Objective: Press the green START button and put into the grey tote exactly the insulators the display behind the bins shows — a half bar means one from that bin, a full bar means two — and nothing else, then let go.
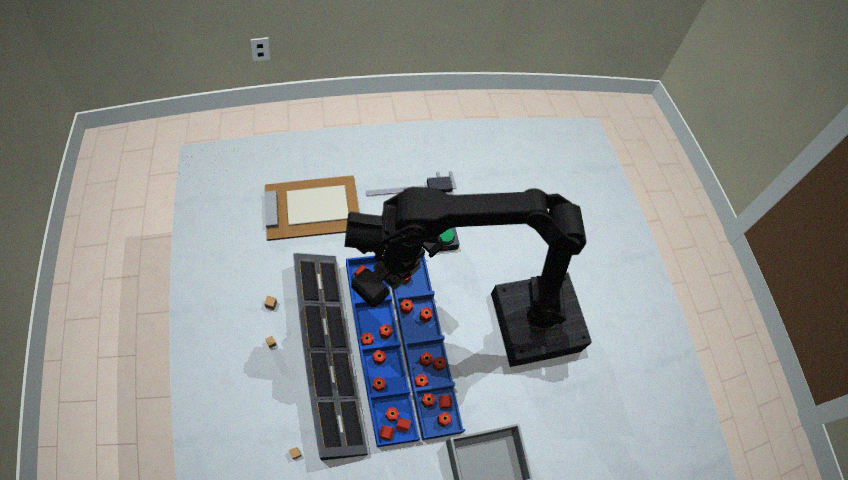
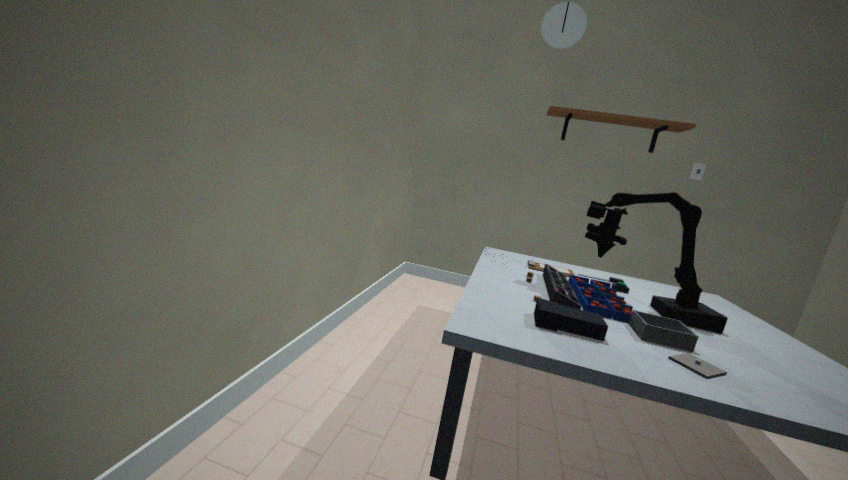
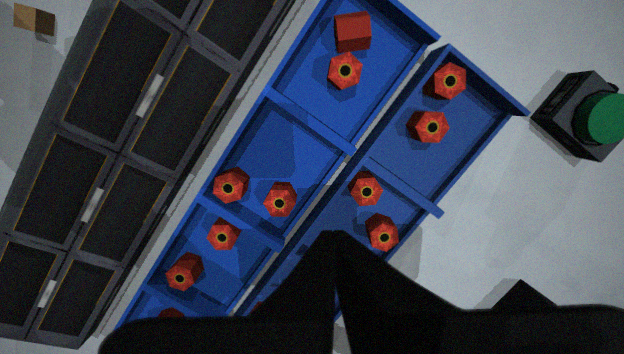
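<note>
My gripper [image 1: 370,288] [image 2: 603,250] [image 3: 332,241] is shut and empty. It hangs above the far end of the two blue bin rows [image 1: 372,319] [image 3: 282,140]. Red hexagonal insulators [image 1: 406,305] [image 3: 367,191] lie in the compartments, two in most of them. A red cube [image 3: 353,31] sits in the end compartment with one insulator. The green START button [image 1: 446,235] [image 2: 618,283] is partly hidden under my arm, just beyond the bins. The display [image 1: 314,329] [image 3: 181,88] lies left of the bins, and its panels look dark. The grey tote [image 1: 484,433] [image 2: 648,326] stands at the near end.
A brown board [image 1: 276,229] with a white sheet lies at the back left. Small wooden cubes [image 1: 270,302] lie left of the display. Grey parts [image 1: 441,182] lie behind the button. The arm's base [image 1: 538,319] stands right of the bins.
</note>
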